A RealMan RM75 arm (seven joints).
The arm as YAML. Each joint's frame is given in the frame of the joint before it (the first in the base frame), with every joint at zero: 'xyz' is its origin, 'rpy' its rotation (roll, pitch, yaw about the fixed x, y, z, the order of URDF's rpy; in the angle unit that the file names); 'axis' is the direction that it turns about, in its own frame. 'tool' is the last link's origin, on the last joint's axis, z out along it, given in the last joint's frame.
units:
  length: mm
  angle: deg
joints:
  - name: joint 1
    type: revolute
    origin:
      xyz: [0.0, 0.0, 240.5]
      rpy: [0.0, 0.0, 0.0]
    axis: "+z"
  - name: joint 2
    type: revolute
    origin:
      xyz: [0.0, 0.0, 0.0]
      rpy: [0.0, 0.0, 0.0]
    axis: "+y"
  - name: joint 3
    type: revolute
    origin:
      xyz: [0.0, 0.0, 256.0]
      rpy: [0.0, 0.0, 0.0]
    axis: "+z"
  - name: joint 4
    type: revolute
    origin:
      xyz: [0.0, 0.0, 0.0]
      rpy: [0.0, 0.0, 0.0]
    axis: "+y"
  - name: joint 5
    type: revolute
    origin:
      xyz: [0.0, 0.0, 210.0]
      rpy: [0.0, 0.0, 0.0]
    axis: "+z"
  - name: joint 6
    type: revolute
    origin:
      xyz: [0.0, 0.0, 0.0]
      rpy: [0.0, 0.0, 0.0]
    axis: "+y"
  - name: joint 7
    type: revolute
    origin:
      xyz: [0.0, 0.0, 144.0]
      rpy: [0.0, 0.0, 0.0]
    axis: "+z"
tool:
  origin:
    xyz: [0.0, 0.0, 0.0]
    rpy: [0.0, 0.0, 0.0]
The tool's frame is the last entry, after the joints.
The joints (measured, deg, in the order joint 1, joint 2, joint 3, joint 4, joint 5, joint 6, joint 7), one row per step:
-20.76 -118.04 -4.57 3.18 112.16 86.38 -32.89
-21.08 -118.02 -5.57 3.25 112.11 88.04 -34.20
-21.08 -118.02 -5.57 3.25 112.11 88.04 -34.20
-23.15 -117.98 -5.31 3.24 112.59 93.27 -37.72
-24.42 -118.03 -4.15 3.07 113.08 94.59 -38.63
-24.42 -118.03 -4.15 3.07 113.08 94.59 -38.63
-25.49 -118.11 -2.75 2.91 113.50 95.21 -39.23
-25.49 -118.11 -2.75 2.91 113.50 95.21 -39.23
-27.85 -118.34 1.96 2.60 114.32 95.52 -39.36
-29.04 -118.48 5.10 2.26 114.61 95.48 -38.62
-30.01 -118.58 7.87 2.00 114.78 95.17 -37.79
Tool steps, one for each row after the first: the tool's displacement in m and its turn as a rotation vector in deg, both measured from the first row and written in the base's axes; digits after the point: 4 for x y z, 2 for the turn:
0.0040 0.0017 0.0043 0.81 -2.07 -0.88
0.0040 0.0017 0.0043 0.81 -2.07 -0.88
0.0254 0.0079 0.0085 -0.18 -7.00 -6.84
0.0361 0.0113 0.0056 -1.91 -8.02 -9.68
0.0361 0.0113 0.0056 -1.91 -8.02 -9.68
0.0445 0.0138 0.0016 -3.83 -8.42 -11.84
0.0445 0.0138 0.0016 -3.83 -8.42 -11.84
0.0616 0.0173 -0.0116 -8.98 -7.28 -16.59
0.0703 0.0173 -0.0202 -11.78 -5.90 -19.35
0.0765 0.0169 -0.0274 -14.06 -4.34 -21.53

